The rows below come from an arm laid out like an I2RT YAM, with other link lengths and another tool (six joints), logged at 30 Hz.
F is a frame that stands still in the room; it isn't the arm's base.
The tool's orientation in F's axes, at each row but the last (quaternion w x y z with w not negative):
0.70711 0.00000 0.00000 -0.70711
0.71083 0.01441 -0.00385 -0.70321
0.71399 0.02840 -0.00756 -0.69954
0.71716 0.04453 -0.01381 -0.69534
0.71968 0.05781 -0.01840 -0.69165
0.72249 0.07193 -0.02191 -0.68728
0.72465 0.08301 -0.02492 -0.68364
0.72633 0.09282 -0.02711 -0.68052
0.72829 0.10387 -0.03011 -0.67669
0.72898 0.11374 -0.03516 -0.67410
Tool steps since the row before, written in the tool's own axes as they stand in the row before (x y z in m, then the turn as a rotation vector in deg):
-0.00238 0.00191 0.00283 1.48 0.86 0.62
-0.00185 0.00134 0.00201 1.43 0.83 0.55
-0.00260 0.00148 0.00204 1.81 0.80 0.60
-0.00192 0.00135 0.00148 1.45 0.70 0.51
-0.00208 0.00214 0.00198 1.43 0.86 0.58
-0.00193 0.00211 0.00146 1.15 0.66 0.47
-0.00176 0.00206 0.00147 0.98 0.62 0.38
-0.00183 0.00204 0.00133 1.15 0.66 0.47
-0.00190 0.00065 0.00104 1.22 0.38 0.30
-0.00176 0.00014 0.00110 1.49 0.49 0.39
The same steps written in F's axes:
0.00191 0.00238 0.00283 0.86 -1.48 0.62
0.00127 0.00183 0.00207 0.83 -1.43 0.55
0.00132 0.00257 0.00219 0.81 -1.81 0.59
0.00116 0.00189 0.00167 0.70 -1.45 0.50
0.00183 0.00204 0.00231 0.85 -1.43 0.59
0.00179 0.00191 0.00186 0.65 -1.15 0.48
0.00170 0.00173 0.00190 0.62 -0.98 0.39
0.00165 0.00180 0.00181 0.65 -1.15 0.47
0.00029 0.00181 0.00132 0.42 -1.22 0.25
-0.00024 0.00162 0.00128 0.53 -1.49 0.33

